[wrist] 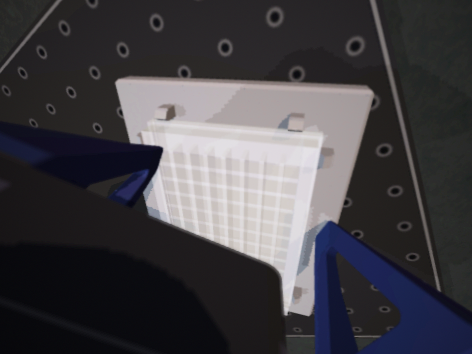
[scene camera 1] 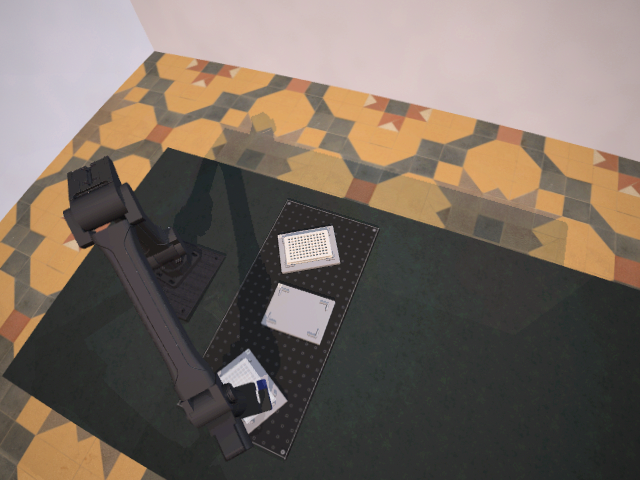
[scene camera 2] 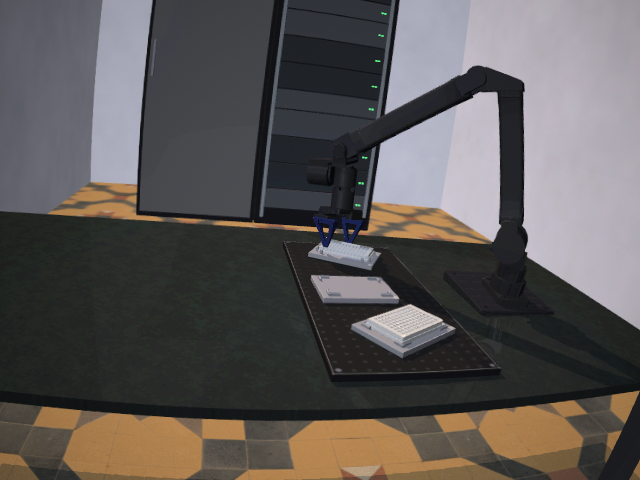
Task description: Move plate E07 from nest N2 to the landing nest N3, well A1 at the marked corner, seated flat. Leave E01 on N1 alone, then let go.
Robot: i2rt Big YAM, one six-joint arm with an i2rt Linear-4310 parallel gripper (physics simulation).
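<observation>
No labels are readable, so I cannot tell E07 from E01 by name. A translucent gridded plate (scene camera 1: 240, 373) (scene camera 2: 354, 251) (wrist: 235, 195) lies among the corner posts of a pale nest (scene camera 1: 279, 400) (scene camera 2: 338, 259) (wrist: 345, 115). My gripper (scene camera 2: 338, 242) (wrist: 244, 195) is open and empty above this plate, one blue finger towards each long side; the wrist housing hides the plate's near part. The middle nest (scene camera 1: 299, 313) (scene camera 2: 356, 290) holds no plate. A cream plate (scene camera 1: 308, 246) (scene camera 2: 405, 321) sits on the third nest (scene camera 1: 310, 268) (scene camera 2: 403, 350). The well A1 marks are too small to tell.
The three nests stand apart, at different angles, on a black perforated board (scene camera 1: 356, 248) (scene camera 2: 343, 356) (wrist: 225, 20). The board lies on a dark green table (scene camera 1: 439, 361) (scene camera 2: 155, 320). The arm's base (scene camera 1: 199, 289) (scene camera 2: 496, 304) stands beside the board. A server rack (scene camera 2: 262, 155) stands behind the table.
</observation>
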